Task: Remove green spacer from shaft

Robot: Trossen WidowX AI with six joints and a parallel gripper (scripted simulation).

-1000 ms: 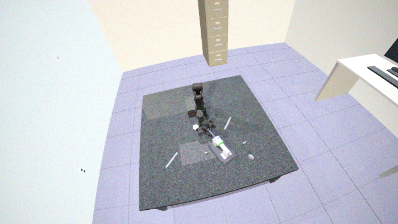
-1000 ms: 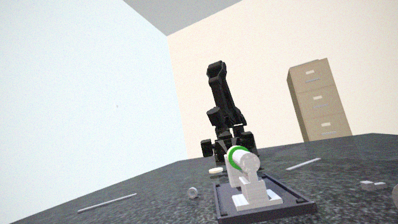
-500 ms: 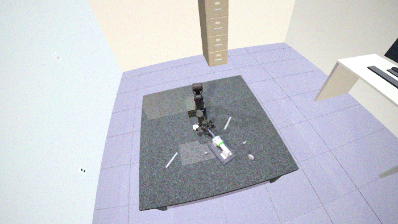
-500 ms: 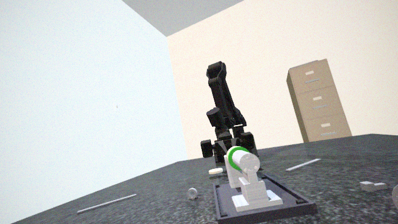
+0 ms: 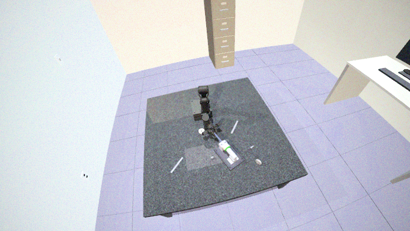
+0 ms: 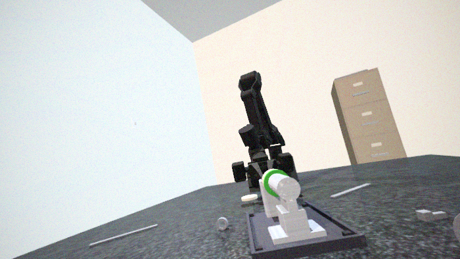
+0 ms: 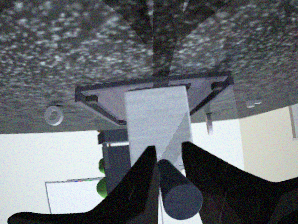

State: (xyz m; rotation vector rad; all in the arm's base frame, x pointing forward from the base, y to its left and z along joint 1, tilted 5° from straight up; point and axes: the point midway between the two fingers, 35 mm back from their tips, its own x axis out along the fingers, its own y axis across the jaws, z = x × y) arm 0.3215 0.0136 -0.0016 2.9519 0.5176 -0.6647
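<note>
Now: gripper tip 50 mm short of the grey shaft, 20 mm to the right of it and 20 mm below it. Round my gripper tip: bolt 150 mm ahead, 270 mm to the left, 60 mm below; green spacer 140 mm ahead, 50 mm to the left, 20 mm above.
</note>
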